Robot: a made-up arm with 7 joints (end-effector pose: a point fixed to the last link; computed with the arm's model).
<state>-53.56 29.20 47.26 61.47 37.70 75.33 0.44</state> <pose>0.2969 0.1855 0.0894 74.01 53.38 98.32</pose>
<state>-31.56 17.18 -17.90 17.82 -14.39 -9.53 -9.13</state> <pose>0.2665 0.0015 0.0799 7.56 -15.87 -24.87</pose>
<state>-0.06 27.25 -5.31 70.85 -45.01 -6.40 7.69</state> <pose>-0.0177 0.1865 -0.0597 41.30 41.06 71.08</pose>
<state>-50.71 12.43 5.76 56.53 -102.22 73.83 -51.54</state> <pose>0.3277 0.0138 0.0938 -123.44 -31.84 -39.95</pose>
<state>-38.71 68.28 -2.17 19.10 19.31 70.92 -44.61</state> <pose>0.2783 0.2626 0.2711 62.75 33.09 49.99</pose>
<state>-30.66 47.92 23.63 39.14 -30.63 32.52 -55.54</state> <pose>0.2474 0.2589 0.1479 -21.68 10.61 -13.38</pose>
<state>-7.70 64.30 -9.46 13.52 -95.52 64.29 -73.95</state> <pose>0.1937 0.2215 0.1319 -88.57 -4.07 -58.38</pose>
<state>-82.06 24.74 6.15 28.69 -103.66 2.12 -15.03</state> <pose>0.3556 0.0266 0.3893 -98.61 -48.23 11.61</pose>
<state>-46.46 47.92 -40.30 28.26 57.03 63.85 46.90</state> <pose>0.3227 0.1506 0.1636 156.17 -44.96 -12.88</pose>
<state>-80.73 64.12 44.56 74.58 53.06 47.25 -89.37</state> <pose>0.2809 0.2998 0.3277 -24.31 27.44 -14.29</pose>
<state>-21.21 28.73 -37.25 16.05 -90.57 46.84 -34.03</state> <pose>0.1981 0.0164 0.0333 -88.31 10.31 -70.57</pose>
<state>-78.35 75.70 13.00 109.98 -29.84 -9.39 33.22</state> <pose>0.1912 0.3467 0.2651 -2.02 0.65 108.08</pose>
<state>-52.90 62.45 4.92 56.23 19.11 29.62 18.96</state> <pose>0.2723 0.3163 0.2528 66.71 -19.85 60.79</pose>
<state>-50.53 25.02 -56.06 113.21 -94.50 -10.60 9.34</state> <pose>0.2158 0.2100 0.0556 23.33 14.07 67.65</pose>
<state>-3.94 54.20 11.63 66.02 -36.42 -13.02 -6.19</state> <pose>0.0533 0.3305 0.0652 33.11 10.63 51.60</pose>
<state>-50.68 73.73 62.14 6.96 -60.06 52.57 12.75</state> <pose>0.1482 0.2767 0.4619 -35.67 -34.48 48.72</pose>
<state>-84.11 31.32 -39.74 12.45 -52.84 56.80 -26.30</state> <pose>0.3311 -0.0738 0.3404 2.85 21.20 -61.71</pose>
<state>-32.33 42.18 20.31 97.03 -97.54 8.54 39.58</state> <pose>0.1237 0.2484 0.0066 27.33 53.63 148.17</pose>
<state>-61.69 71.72 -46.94 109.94 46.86 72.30 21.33</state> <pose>0.1076 0.3919 0.3121 159.03 -52.95 92.24</pose>
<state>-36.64 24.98 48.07 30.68 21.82 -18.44 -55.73</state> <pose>0.2530 0.1882 0.1154 30.22 -7.52 -15.17</pose>
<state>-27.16 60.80 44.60 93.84 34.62 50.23 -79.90</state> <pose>0.0901 0.3269 0.0792 -86.54 70.33 -41.45</pose>
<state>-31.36 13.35 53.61 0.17 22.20 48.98 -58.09</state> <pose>0.2315 0.1709 0.1444 -10.75 16.77 5.84</pose>
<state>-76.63 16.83 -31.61 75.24 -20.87 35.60 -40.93</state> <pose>0.3749 0.0095 0.1615 -7.06 43.48 -38.85</pose>
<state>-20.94 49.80 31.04 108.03 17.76 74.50 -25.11</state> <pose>-0.0044 0.2619 0.0096 139.07 37.32 -169.40</pose>
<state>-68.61 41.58 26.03 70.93 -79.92 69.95 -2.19</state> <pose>0.3599 0.1813 0.2174 -83.46 19.76 -24.67</pose>
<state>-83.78 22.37 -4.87 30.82 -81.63 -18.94 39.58</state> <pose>0.3656 -0.0062 0.3702 -74.86 -4.64 33.55</pose>
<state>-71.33 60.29 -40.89 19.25 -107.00 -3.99 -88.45</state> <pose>0.3134 0.1098 0.3306 12.49 -46.79 -109.36</pose>
